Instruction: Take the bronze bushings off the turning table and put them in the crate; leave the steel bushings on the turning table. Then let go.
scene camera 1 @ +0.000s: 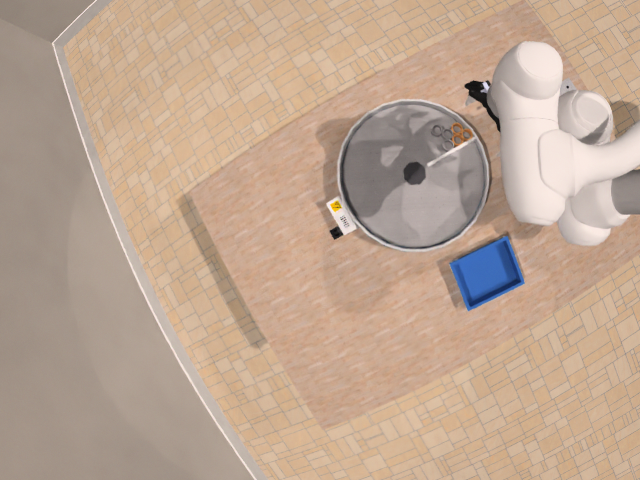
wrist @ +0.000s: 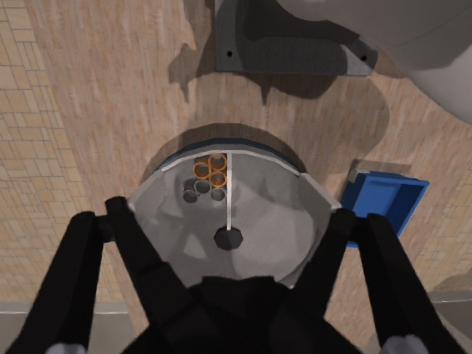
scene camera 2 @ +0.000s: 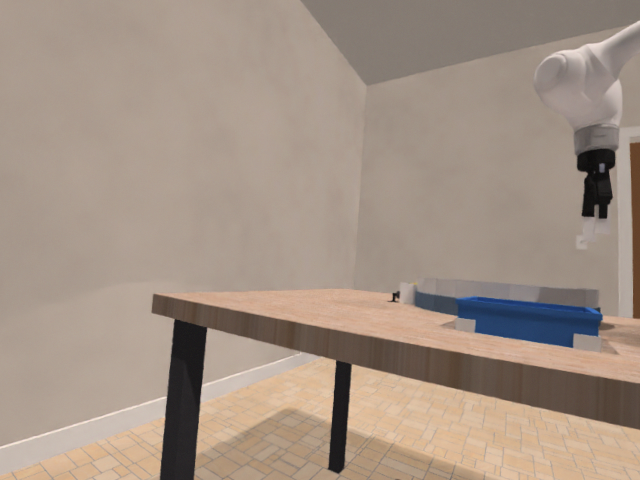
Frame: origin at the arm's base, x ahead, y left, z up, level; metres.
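Seen in the pictures: gripper, fingertip midpoint: point(scene camera 1: 485, 127) point(wrist: 232, 183) point(scene camera 2: 594, 238).
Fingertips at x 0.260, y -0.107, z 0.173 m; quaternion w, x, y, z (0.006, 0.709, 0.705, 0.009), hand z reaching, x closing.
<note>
Offsets run from my fingertips to a thing's top centre. "spot": to the spot under its first point.
Three bronze bushings @(dy -0.051, dx +0.036, dz -0.125 m) point(scene camera 1: 457, 133) @(dy -0.023, dx +0.020, dz -0.125 m) point(wrist: 218, 170) stand close together by the rim of the grey turning table point(scene camera 1: 403, 222) point(scene camera 2: 506, 291) point(wrist: 270, 210). Three steel bushings @(dy -0.050, dx +0.068, dz -0.125 m) point(scene camera 1: 442, 132) point(wrist: 196, 191) stand right against them; in the wrist view they are on the hub side. The blue crate @(dy +0.342, dx +0.154, dz -0.154 m) point(scene camera 1: 486, 273) point(scene camera 2: 527, 322) point(wrist: 375, 196) stands beside the turning table, and no bushing shows in it. My gripper point(scene camera 2: 595, 228) point(wrist: 232, 183) is wide open and empty, pointing down high above the table. In scene camera 1 the arm hides part of it.
A thin white bar point(scene camera 1: 450, 151) point(wrist: 229, 210) runs from near the black hub @(dy -0.001, dx +0.207, dz -0.143 m) point(scene camera 1: 414, 173) point(wrist: 228, 238) to the rim, right beside the bushings. A small white box @(spot: dy +0.000, dx +0.440, dz -0.145 m) point(scene camera 1: 341, 215) point(scene camera 2: 407, 293) sits outside the rim. The arm's base plate point(wrist: 295, 57) is on the table behind the turning table.
</note>
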